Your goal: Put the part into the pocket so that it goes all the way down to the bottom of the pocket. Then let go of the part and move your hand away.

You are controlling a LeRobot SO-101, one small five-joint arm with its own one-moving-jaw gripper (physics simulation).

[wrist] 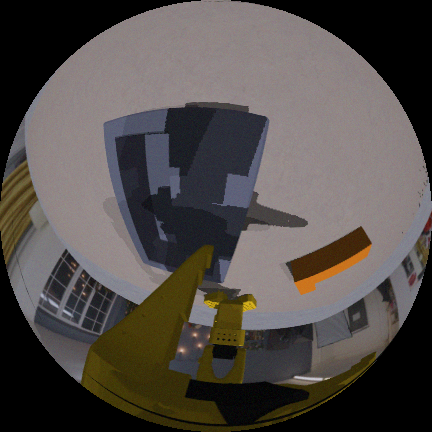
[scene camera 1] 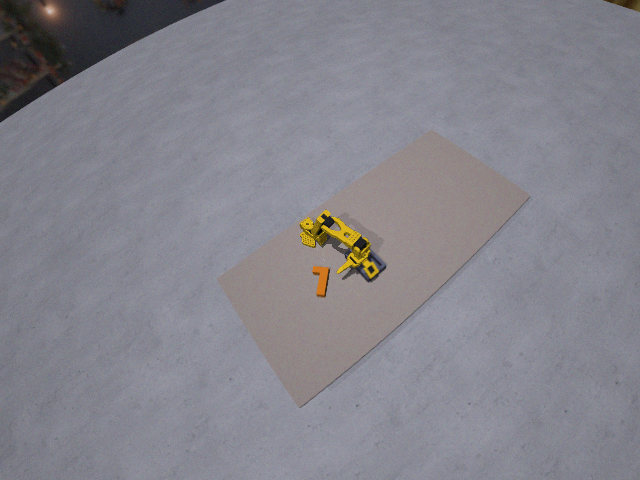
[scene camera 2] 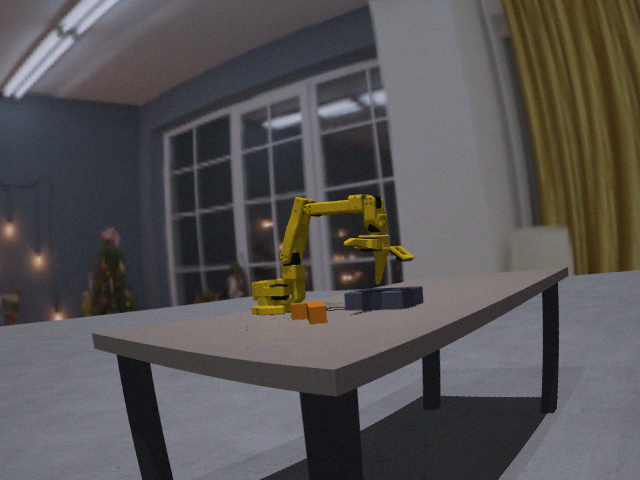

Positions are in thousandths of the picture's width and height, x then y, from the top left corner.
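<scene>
Looking through the wrist view, I see an orange L-shaped part (wrist: 742, 612) resting on the table, and a pocket block (wrist: 425, 411) is in view as well.
</scene>
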